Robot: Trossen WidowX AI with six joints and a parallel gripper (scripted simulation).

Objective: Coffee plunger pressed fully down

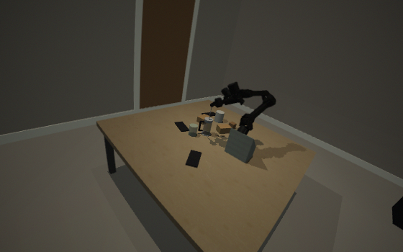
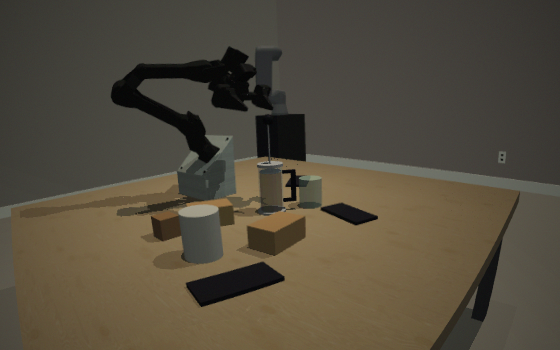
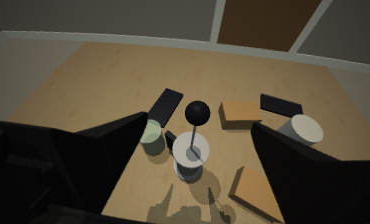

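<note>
My gripper tip is now 30 mm short of the glass coffee press, 20 mm to the right of it and 150 mm above it. Also, from my gripper tip: pale green cup: 70 mm ahead, 110 mm to the left, 240 mm below; then white cylinder: 160 mm ahead, 270 mm to the right, 230 mm below.
</note>
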